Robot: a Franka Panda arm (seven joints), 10 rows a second.
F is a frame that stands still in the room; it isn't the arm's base.
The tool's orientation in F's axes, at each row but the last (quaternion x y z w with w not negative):
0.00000 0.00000 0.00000 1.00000
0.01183 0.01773 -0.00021 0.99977
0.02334 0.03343 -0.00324 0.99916
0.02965 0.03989 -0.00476 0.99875
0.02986 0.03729 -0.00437 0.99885
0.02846 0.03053 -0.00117 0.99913
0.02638 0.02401 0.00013 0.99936
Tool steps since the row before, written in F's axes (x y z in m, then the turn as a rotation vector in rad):
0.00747 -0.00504 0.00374 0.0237 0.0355 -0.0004
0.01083 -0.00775 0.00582 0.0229 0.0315 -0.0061
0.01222 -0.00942 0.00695 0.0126 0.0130 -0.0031
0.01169 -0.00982 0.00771 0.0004 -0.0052 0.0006
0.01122 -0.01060 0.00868 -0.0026 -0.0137 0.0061
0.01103 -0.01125 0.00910 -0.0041 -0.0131 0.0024
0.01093 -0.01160 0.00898 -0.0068 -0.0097 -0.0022
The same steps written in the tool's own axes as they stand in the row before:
0.00747 -0.00504 0.00374 0.0237 0.0355 -0.0004
0.01062 -0.00760 0.00638 0.0231 0.0314 -0.0060
0.01177 -0.00899 0.00818 0.0127 0.0129 -0.0029
0.01111 -0.00921 0.00919 0.0004 -0.0052 0.0009
0.01061 -0.00994 0.01011 -0.0030 -0.0133 0.0067
0.01046 -0.01067 0.01038 -0.0042 -0.0130 0.0029
0.01047 -0.01110 0.01009 -0.0067 -0.0098 -0.0020

